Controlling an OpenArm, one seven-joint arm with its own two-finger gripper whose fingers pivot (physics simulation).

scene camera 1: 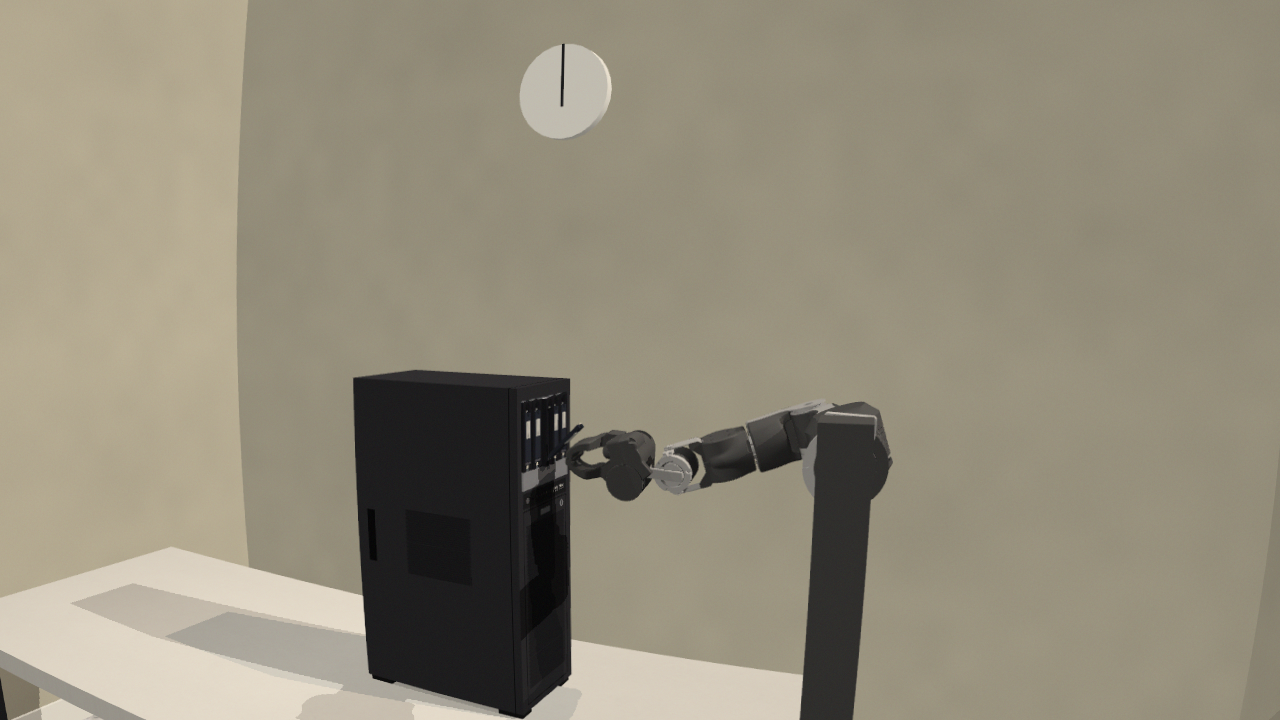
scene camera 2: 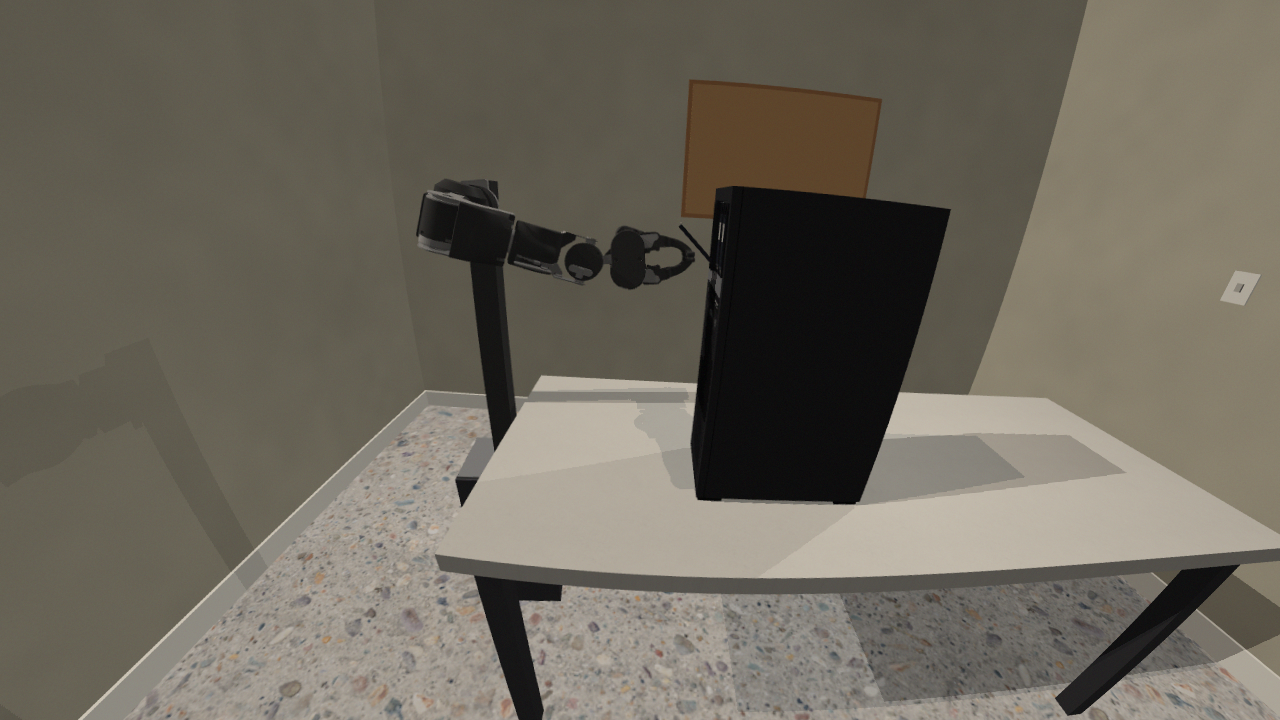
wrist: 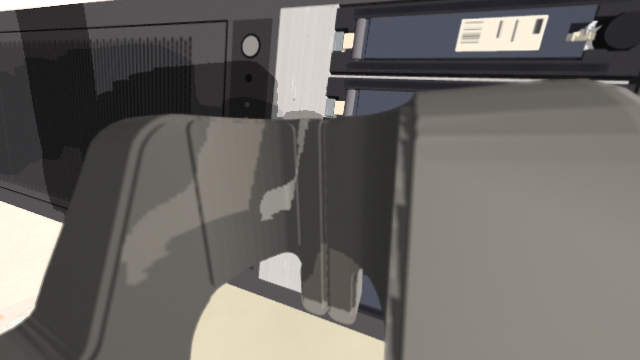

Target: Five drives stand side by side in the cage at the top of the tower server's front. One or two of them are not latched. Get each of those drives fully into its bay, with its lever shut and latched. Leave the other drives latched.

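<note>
The black tower server (scene camera 1: pixel 438 537) (scene camera 2: pixel 814 358) stands upright on the table. Upright drives with white labels (scene camera 1: pixel 528 433) show in the cage at its top front. One dark lever (scene camera 1: pixel 573 433) (scene camera 2: pixel 693 240) sticks out and up from the cage, swung open; its drive appears to be near the middle. In the wrist view, an outer drive (wrist: pixel 410 39) has its front flat in its bay, and part of a neighbouring drive (wrist: pixel 377 97) shows. My gripper (scene camera 1: pixel 571 459) (scene camera 2: pixel 691 257) (wrist: pixel 338 214) is shut and empty, just in front of the cage, close to the lever. Its fingers hide the other drives in the wrist view.
The white table (scene camera 1: pixel 116 626) (scene camera 2: pixel 581 528) carries the tower. The arm's dark post (scene camera 1: pixel 836 573) (scene camera 2: pixel 492 349) stands beyond the table's end on the tower's front side. A pale strip (wrist: pixel 306 55) and a round button (wrist: pixel 251 46) adjoin the cage.
</note>
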